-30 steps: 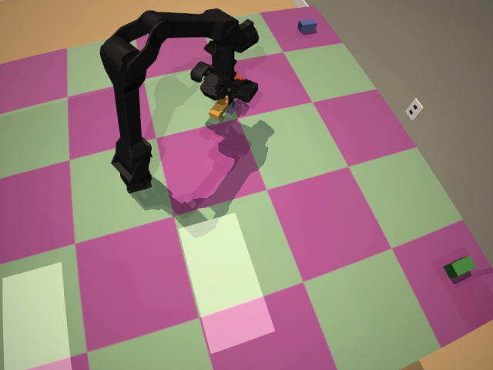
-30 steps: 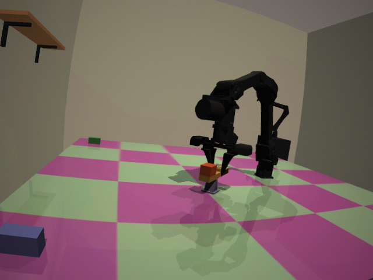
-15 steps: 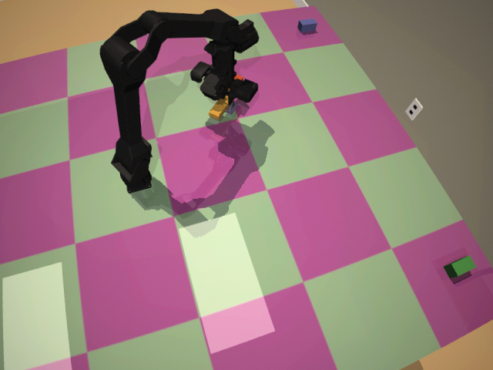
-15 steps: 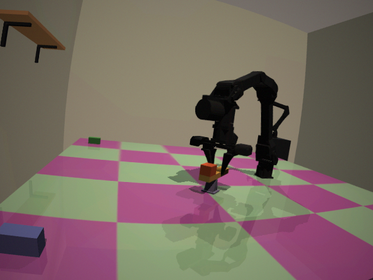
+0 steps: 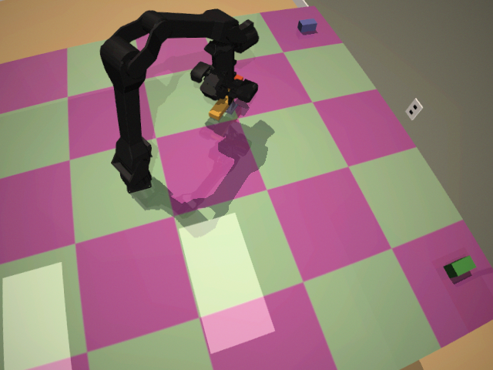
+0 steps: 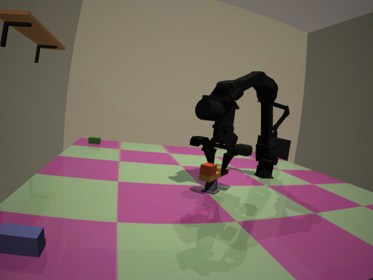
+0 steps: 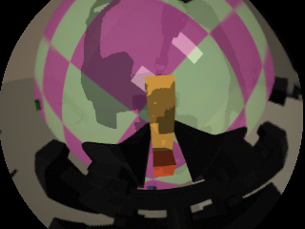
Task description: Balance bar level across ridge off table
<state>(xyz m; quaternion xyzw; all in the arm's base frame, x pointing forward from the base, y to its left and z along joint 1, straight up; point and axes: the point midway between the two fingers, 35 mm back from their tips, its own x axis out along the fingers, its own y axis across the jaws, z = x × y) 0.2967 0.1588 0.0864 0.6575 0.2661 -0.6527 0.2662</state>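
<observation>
My gripper tip is now 3 cm to the right of the bar, 3 cm short of it and 1 cm below it. The rest, counted from my gripper tip: green block (66 cm to the right, 44 cm ahead, 4 cm below); blue block (44 cm ahead, 34 cm to the left, 4 cm below).
</observation>
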